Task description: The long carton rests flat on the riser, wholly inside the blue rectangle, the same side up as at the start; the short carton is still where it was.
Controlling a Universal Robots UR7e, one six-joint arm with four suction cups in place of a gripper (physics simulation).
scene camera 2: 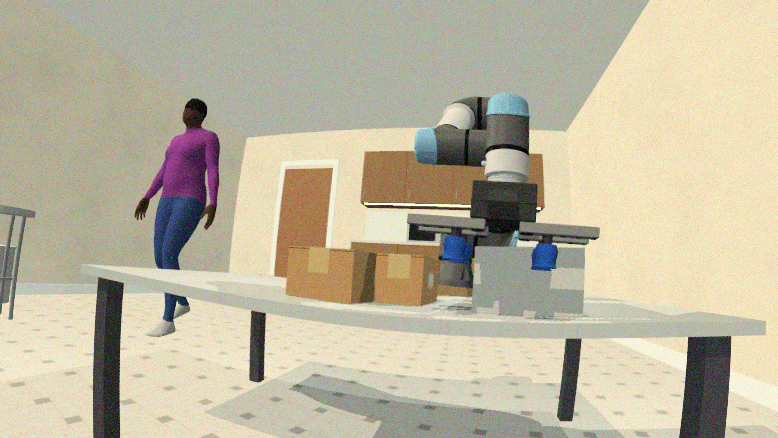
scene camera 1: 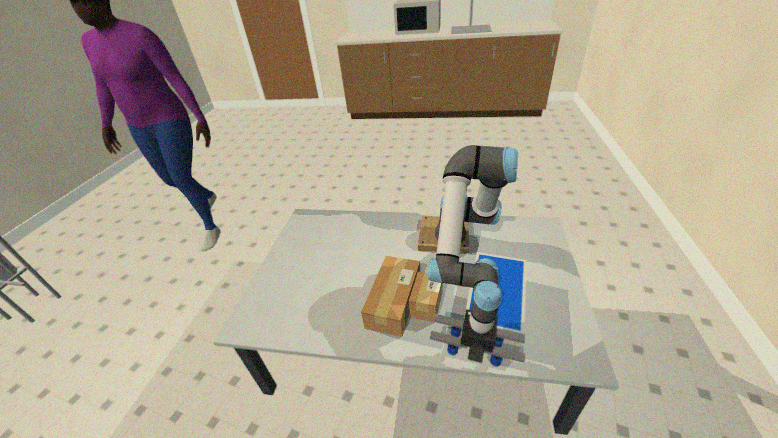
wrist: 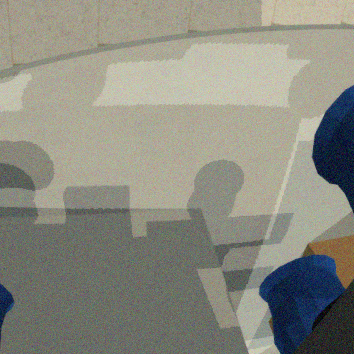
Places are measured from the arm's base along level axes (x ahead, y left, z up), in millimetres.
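Pixels of known places: end effector, tool point: (scene camera 2: 499, 265) (wrist: 125, 237); arm's base, origin of the base link: (scene camera 2: 452, 286).
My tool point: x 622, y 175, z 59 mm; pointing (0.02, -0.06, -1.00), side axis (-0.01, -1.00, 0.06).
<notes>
Ahead of a thing's pixels: the offset from my tool point to its top centre.
The long carton @[186 mm back, 342 mm right, 19 mm up] (scene camera 1: 390, 296) (scene camera 2: 321, 274), brown and taped, lies flat on the table left of the short carton @[201 mm back, 207 mm right, 19 mm up] (scene camera 1: 425, 295) (scene camera 2: 400, 278). Each has a white label on top. The grey riser @[242 mm back, 58 mm left, 35 mm up] (scene camera 2: 528, 291) stands to their right, and the blue rectangle @[242 mm back, 58 mm left, 35 mm up] (scene camera 1: 511, 291) on its top is partly hidden by the arm. My gripper (scene camera 1: 475, 345) (scene camera 2: 501, 253) holds nothing and hangs above the table's front part. In the scene camera 2 view its cups overlap the riser's front face. One blue cup (wrist: 305, 290) shows at the lower right of the wrist view.
The table (scene camera 1: 288, 304) (scene camera 2: 190, 288) carries the arm's brown base block (scene camera 1: 429, 239) at the back. A person (scene camera 1: 157, 130) (scene camera 2: 187, 179) in a purple top stands at the left beyond the table. Part of a chair (scene camera 1: 27, 269) shows at the far left.
</notes>
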